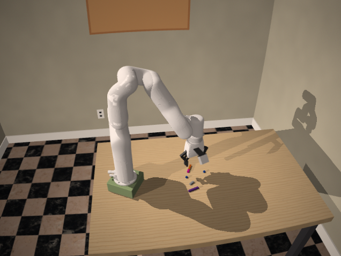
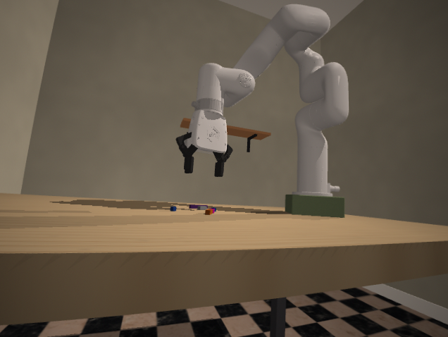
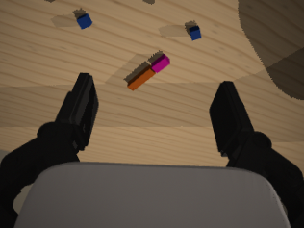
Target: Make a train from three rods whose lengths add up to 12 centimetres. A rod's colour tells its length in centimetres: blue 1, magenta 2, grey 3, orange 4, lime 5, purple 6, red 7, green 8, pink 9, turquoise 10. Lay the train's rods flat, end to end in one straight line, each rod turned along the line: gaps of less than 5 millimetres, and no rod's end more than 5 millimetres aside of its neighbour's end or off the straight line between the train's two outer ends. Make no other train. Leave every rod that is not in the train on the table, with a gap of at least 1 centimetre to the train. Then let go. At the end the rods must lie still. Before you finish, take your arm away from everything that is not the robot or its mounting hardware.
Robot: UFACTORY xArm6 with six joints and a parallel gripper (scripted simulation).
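The purple rod is 12 cm to the right of my hand and 10 cm below it. From my hand the other things lie so: grey rod (1 cm behind, 7 cm to the right, 10 cm below); then orange rod (1 cm behind, 6 cm to the left, 10 cm below); then magenta rod (2 cm behind, 3 cm to the left, 10 cm below).
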